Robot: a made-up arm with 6 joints. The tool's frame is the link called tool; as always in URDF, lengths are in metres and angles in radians.
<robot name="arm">
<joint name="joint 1" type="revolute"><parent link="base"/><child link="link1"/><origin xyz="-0.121 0.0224 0.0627" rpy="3.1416 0 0"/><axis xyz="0 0 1"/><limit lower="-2.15" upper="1.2" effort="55" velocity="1.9"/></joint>
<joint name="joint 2" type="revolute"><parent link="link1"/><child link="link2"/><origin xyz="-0.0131 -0.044 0.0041" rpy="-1.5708 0 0"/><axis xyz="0 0 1"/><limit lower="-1.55" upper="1.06" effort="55" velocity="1.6"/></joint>
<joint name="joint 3" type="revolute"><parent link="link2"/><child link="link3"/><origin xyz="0.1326 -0.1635 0.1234" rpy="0.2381 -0.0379 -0.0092"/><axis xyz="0 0 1"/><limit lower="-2.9" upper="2.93" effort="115" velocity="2.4"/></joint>
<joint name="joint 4" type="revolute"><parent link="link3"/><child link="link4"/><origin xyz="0.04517 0.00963 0.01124" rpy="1.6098 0 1.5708"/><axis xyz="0 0 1"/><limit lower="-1.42" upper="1.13" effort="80" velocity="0.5"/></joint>
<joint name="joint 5" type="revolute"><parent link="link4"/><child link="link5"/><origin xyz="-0.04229 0.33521 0.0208" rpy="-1.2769 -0.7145 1.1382"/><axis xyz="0 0 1"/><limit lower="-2.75" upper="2.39" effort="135" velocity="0.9"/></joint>
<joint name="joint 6" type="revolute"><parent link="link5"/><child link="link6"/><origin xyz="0.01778 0.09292 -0.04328" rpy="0.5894 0.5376 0.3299"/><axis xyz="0 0 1"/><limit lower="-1.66" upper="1.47" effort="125" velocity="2"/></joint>
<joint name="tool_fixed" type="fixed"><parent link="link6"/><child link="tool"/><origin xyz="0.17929 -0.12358 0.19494" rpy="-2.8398 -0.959 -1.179"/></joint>
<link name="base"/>
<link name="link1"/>
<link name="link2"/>
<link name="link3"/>
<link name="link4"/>
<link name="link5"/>
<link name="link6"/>
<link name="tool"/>
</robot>
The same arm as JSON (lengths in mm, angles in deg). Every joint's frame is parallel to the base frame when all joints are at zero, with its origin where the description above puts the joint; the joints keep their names.
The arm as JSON. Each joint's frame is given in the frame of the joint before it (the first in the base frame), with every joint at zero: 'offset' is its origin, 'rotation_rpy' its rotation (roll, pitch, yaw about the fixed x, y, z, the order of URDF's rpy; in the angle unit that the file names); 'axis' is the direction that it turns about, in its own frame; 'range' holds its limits. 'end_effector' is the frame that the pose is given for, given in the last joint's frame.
{"length_unit": "mm", "angle_unit": "deg", "chain": [{"id": "joint 1", "offset": [-121.0, 22.4, 62.7], "rotation_rpy": [0.0, 0.0, 0.0], "axis": "-z", "range": [-123.19, 68.75]}, {"id": "joint 2", "offset": [-13.1, 44.0, -4.1], "rotation_rpy": [0.0, 0.0, 0.0], "axis": "-y", "range": [-88.81, 60.73]}, {"id": "joint 3", "offset": [132.6, -123.4, -163.5], "rotation_rpy": [0.0, 0.0, 0.0], "axis": [-0.039, -0.971092, -0.235498], "range": [-166.16, 167.88]}, {"id": "joint 4", "offset": [44.7, -14.9, 6.3], "rotation_rpy": [0.0, 0.0, 0.0], "axis": "+x", "range": [-81.36, 64.74]}, {"id": "joint 5", "offset": [20.8, -315.8, -120.1], "rotation_rpy": [0.0, 0.0, 0.0], "axis": [0.218793, 0.0011, -0.975771], "range": [-157.56, 136.94]}, {"id": "joint 6", "offset": [-65.0, -75.6, 29.7], "rotation_rpy": [0.0, 0.0, 0.0], "axis": [0.81865, -0.17071, -0.548334], "range": [-95.11, 84.22]}], "end_effector": {"offset": [264.5, -102.0, 71.1], "rotation_rpy": [0.01, 0.0, 0.0]}}
